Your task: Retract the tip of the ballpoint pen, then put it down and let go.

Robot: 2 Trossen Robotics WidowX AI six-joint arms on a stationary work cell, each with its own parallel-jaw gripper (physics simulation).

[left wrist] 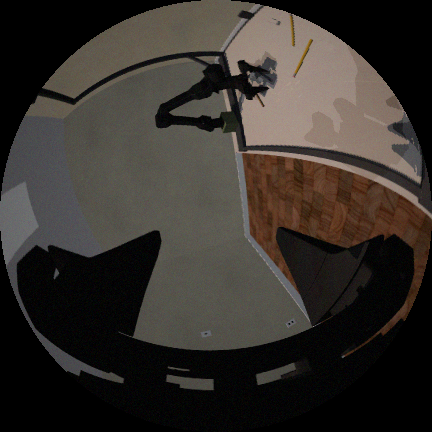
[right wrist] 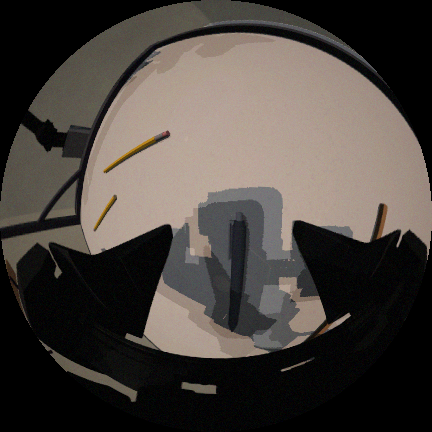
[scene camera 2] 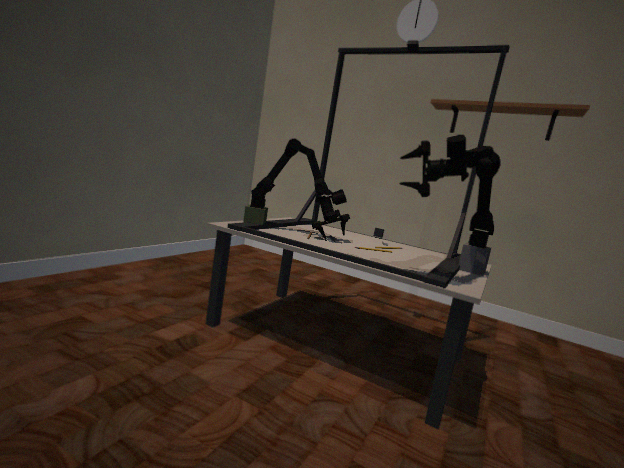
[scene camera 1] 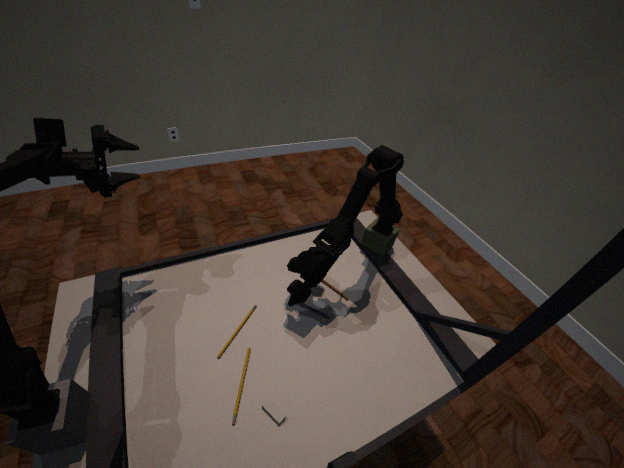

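A ballpoint pen [right wrist: 236,240] and a dark frame [scene camera 1: 106,417] are visible. The frame appears in the further views as well: the dark frame [left wrist: 379,170], [right wrist: 228,27], [scene camera 2: 441,275]. Right gripper [scene camera 1: 295,298], [left wrist: 267,79], [right wrist: 234,228]: visible. Left gripper [scene camera 1: 139,162], [left wrist: 219,235], [scene camera 2: 399,170]: open, holding nothing.
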